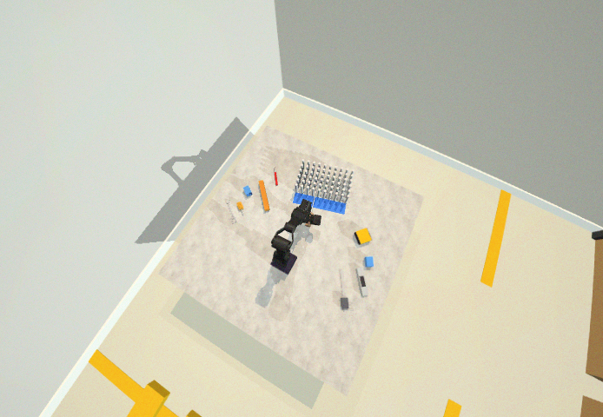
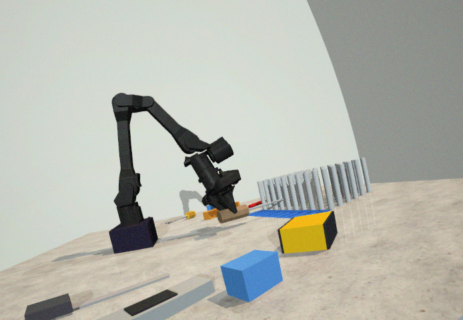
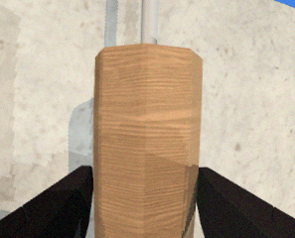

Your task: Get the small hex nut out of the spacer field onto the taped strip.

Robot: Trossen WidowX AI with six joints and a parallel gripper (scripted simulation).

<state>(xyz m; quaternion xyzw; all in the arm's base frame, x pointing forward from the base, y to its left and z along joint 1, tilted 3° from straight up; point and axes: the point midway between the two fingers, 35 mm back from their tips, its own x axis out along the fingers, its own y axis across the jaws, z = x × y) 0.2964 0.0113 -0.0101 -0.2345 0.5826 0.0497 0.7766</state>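
Right now my gripper tip is 150 mm short of the blue taped strip, 10 mm to the right of it and 40 mm above it. The rest, counted from my gripper tip: orange bar: 20 mm behind, 360 mm to the left, 20 mm below; wooden-handled tool: 100 mm ahead, 40 mm to the left; yellow-and-black box: 100 mm ahead, 340 mm to the right, 10 mm below.
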